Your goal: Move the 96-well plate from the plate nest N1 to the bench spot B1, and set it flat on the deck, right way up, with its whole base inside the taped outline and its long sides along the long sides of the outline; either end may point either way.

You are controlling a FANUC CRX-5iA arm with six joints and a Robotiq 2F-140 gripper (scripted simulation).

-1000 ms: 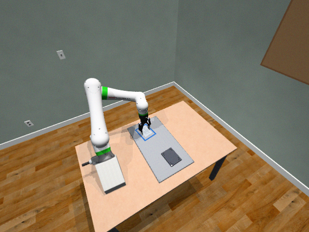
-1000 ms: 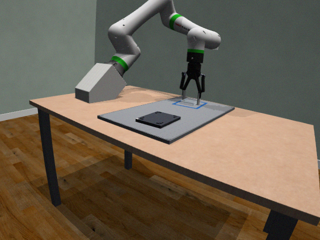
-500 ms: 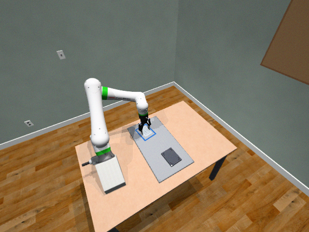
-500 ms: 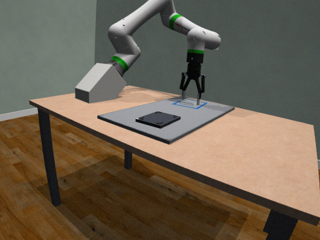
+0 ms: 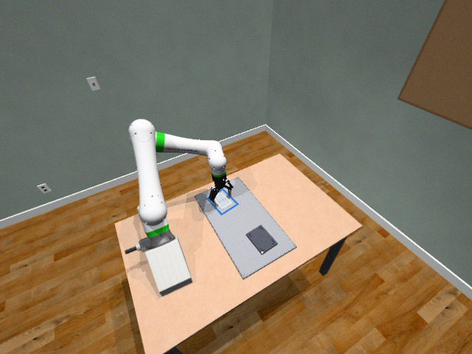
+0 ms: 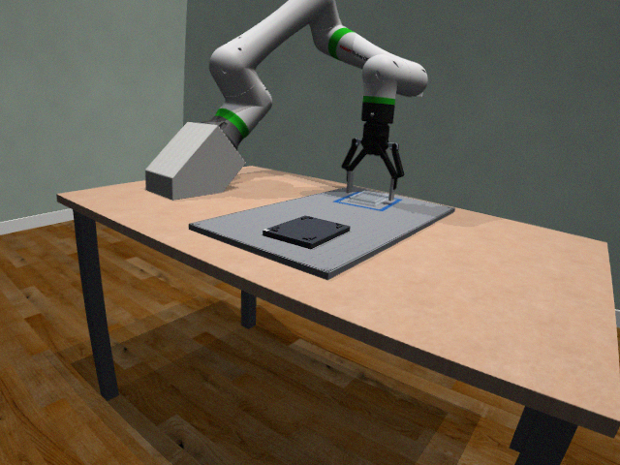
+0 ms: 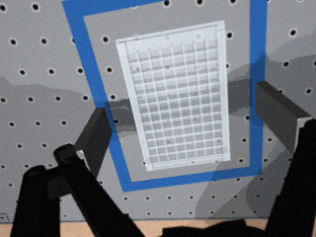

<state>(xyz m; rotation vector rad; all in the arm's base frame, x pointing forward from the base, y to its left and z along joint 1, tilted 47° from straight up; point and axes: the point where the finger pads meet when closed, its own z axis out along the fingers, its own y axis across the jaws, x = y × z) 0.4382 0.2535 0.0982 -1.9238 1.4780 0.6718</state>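
The 96-well plate lies 20 mm below my hand.
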